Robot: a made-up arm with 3 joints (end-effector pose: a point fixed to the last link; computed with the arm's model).
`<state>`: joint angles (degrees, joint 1 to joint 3).
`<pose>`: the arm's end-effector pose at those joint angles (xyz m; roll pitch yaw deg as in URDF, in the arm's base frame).
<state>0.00 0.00 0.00</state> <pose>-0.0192 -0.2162 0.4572 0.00 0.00 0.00</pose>
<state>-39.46 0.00 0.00</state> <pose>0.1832 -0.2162 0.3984 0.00 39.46 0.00</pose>
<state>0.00 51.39 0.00</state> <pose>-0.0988 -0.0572 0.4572 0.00 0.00 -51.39</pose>
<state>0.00 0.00 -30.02</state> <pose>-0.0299 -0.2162 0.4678 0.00 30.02 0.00</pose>
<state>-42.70 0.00 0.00</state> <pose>0.1972 -0.2162 0.3876 0.00 42.70 0.00</pose>
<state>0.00 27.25 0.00</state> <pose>-0.0795 -0.1408 0.4572 0.00 0.00 -27.25</pose>
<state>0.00 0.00 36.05</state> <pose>-0.0016 -0.2162 0.4536 0.00 -36.05 0.00</pose>
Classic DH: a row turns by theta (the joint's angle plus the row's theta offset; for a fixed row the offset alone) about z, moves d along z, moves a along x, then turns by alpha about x. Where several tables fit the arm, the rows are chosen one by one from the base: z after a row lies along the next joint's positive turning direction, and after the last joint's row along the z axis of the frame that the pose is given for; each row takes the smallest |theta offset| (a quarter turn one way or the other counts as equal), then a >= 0, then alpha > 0; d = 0 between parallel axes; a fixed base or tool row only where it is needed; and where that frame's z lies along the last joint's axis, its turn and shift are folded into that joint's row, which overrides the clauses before.
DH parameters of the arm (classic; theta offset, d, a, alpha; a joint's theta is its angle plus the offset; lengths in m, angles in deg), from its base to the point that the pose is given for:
base (fixed): 0 0.1456 0 90
joint 1: 0 0.054 0.1062 90
joint 2: 0 -0.3369 -0.111 -90
joint 3: 0 0.1622 -0.0144 -90
tool (fixed): 0 -0.0253 0 0

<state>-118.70 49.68 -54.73</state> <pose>0.3449 -0.0522 0.0799 -137.92 -3.69 -153.82</pose>
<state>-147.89 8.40 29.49</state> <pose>0.1868 -0.1982 -0.1006 -170.78 61.01 -164.79</pose>
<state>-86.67 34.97 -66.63</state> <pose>0.3336 -0.1067 0.2666 -141.83 22.20 -165.79</pose>
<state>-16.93 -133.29 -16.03</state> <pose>0.3932 -0.0387 0.3568 12.27 4.14 135.46</pose>
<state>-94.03 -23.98 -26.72</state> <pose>0.3166 -0.2572 0.0746 139.37 51.49 144.34</pose>
